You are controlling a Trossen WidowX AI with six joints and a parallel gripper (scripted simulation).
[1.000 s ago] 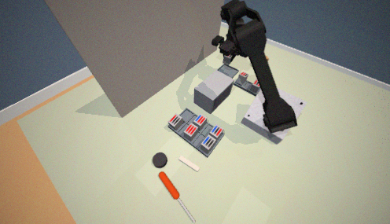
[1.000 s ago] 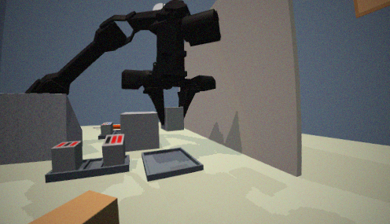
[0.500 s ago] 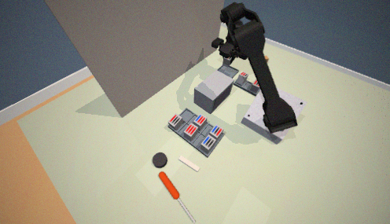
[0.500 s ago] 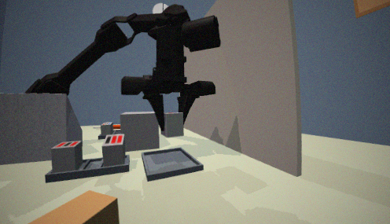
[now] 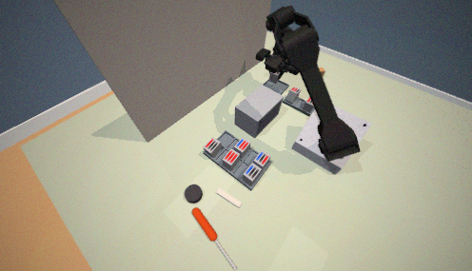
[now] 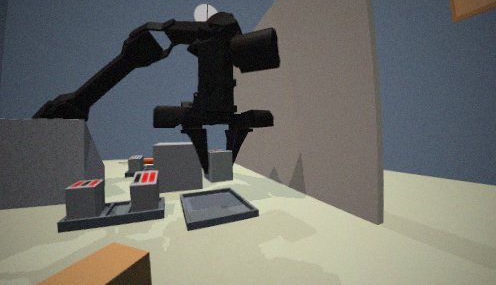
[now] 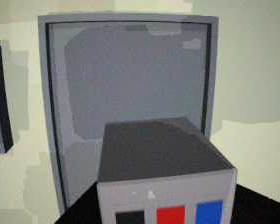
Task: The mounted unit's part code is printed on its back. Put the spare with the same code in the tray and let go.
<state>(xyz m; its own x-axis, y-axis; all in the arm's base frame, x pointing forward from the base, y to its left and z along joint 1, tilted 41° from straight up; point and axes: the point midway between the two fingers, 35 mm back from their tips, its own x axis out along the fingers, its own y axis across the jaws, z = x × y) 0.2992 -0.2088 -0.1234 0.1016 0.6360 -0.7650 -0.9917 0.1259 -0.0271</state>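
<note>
The shallow tray is 10 mm behind my gripper tip, 10 mm to the left of it and 50 mm below it. From my gripper tip the other things lie so: spare block: 20 mm above; rack: 140 mm behind, 40 mm to the left, 50 mm below; mounted unit: 20 mm behind, 220 mm to the left, 10 mm below.
</note>
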